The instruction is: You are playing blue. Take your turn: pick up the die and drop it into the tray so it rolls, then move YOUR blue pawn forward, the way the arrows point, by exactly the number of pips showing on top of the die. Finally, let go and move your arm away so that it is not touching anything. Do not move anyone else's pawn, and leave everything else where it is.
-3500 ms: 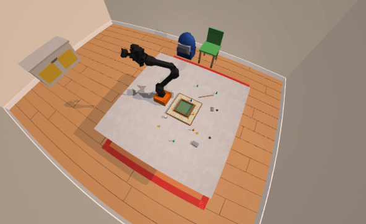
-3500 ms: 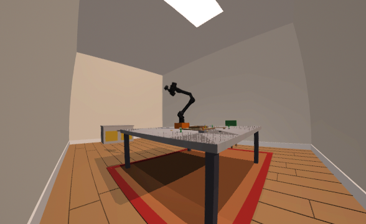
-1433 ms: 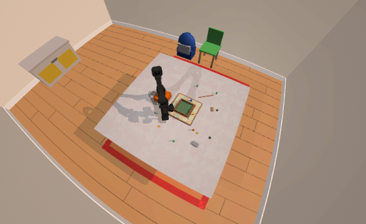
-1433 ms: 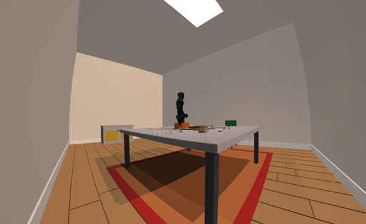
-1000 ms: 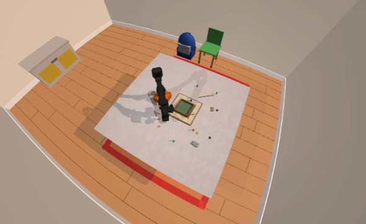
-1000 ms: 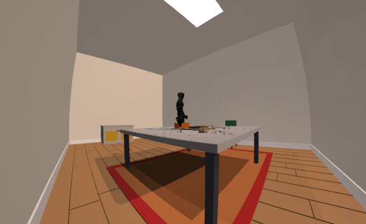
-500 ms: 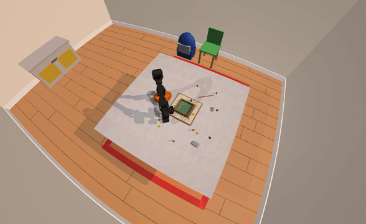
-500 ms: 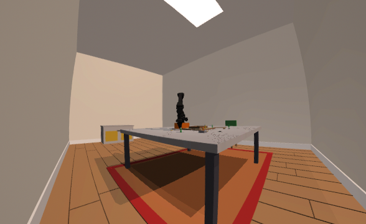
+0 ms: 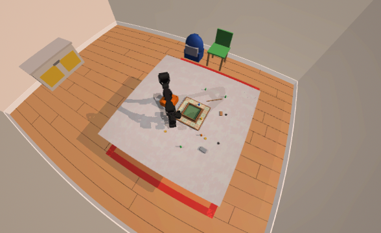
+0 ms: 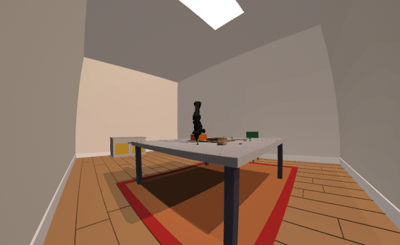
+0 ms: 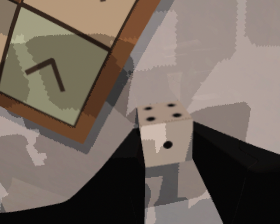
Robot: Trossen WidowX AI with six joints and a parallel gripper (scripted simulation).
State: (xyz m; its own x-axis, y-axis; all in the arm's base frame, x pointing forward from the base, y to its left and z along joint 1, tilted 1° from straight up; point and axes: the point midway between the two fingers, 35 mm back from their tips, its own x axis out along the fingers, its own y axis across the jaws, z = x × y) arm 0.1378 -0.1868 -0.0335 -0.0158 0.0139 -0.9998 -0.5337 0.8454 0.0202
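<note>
My gripper tip is now 160 mm short of the blue pawn, 280 mm to the right of it and 20 mm below it. Also, from my gripper tip: white die (right at my gripper tip); then grey block (370 mm ahead, 140 mm to the right); then green tray (130 mm ahead, 170 mm to the left).
</note>
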